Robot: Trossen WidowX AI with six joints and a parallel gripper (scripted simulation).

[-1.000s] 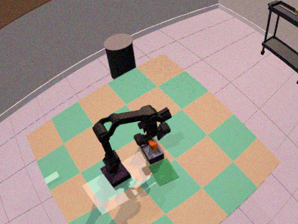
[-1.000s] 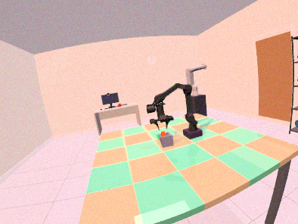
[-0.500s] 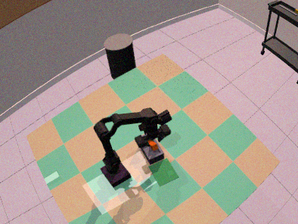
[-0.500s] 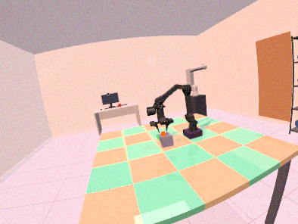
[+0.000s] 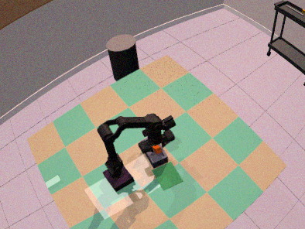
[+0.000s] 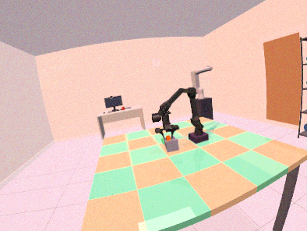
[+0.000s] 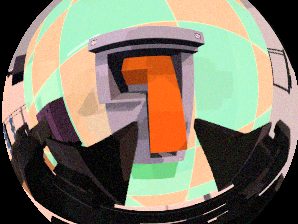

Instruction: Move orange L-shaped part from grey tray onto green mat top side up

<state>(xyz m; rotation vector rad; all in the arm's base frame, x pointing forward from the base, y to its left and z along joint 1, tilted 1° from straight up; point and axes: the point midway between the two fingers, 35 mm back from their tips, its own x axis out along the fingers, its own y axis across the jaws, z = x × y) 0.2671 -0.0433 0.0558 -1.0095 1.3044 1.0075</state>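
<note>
Now: the orange L-shaped part 40 mm to the left of my gripper tip, 30 mm below it and 10 mm behind it. From my gripper tip the other things lie so: green mat (140 mm to the right, 80 mm below, 50 mm behind); then tray (80 mm below, 10 mm to the left, 10 mm behind).
</note>
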